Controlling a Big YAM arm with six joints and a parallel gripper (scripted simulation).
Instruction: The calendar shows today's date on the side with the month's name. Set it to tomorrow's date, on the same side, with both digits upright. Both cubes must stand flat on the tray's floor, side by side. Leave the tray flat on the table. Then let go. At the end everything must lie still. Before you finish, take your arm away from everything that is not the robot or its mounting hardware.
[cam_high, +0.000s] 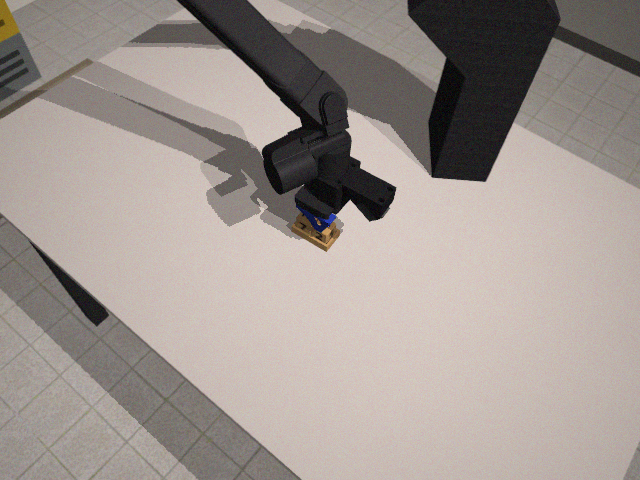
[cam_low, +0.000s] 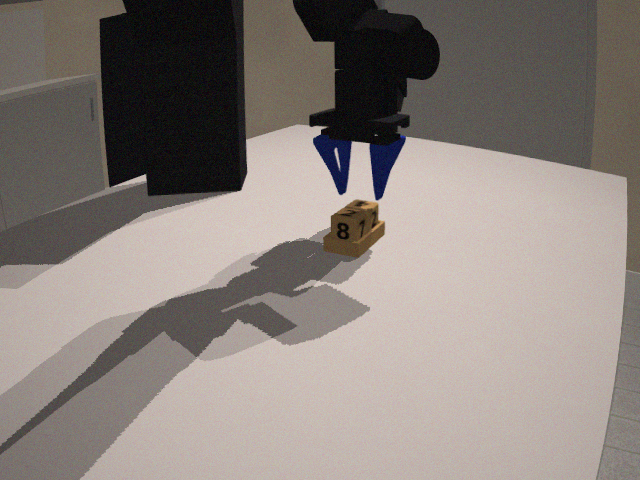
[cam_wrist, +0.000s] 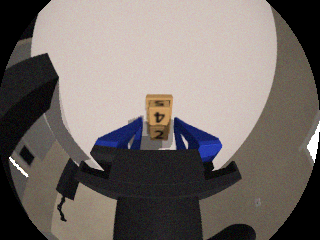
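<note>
Right now the wooden tray is 20 mm to the right of my hand and 50 mm below it. From my hand the other things lie so: wooden digit cube: 40 mm to the right, 30 mm below.
</note>
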